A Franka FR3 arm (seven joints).
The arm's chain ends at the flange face. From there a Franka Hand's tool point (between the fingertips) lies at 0.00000 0.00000 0.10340 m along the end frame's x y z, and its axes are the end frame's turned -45 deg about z.
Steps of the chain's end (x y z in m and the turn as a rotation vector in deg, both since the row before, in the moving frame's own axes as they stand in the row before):
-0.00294 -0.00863 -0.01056 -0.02 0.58 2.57
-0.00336 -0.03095 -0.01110 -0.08 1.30 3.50
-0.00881 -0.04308 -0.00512 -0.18 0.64 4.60
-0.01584 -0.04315 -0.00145 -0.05 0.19 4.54
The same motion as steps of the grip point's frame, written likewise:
0.00472 -0.00740 -0.01057 -0.42 0.40 2.57
0.02101 -0.02245 -0.01113 -0.98 0.86 3.50
0.02478 -0.03562 -0.00513 -0.58 0.33 4.60
0.01948 -0.04140 -0.00145 -0.17 0.10 4.54

